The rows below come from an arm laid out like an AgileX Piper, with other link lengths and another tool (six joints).
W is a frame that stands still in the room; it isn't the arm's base.
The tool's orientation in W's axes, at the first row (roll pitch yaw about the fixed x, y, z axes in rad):
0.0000 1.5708 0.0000
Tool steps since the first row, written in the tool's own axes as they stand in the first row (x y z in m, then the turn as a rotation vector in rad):
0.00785 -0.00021 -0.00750 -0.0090 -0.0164 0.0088
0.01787 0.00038 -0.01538 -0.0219 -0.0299 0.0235
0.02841 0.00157 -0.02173 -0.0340 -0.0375 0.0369
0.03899 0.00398 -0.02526 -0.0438 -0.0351 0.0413
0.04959 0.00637 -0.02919 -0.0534 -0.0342 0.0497
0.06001 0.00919 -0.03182 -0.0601 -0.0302 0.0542
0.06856 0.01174 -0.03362 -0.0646 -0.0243 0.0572
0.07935 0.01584 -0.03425 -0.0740 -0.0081 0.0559
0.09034 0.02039 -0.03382 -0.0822 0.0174 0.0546
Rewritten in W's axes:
-0.00750 -0.00021 -0.00785 0.0088 -0.0164 0.0090
-0.01538 0.00038 -0.01787 0.0235 -0.0299 0.0219
-0.02173 0.00157 -0.02841 0.0369 -0.0375 0.0340
-0.02526 0.00398 -0.03899 0.0413 -0.0351 0.0438
-0.02919 0.00637 -0.04959 0.0497 -0.0342 0.0534
-0.03182 0.00919 -0.06001 0.0542 -0.0302 0.0601
-0.03362 0.01174 -0.06856 0.0572 -0.0243 0.0646
-0.03425 0.01584 -0.07935 0.0559 -0.0081 0.0740
-0.03382 0.02039 -0.09034 0.0546 0.0174 0.0822

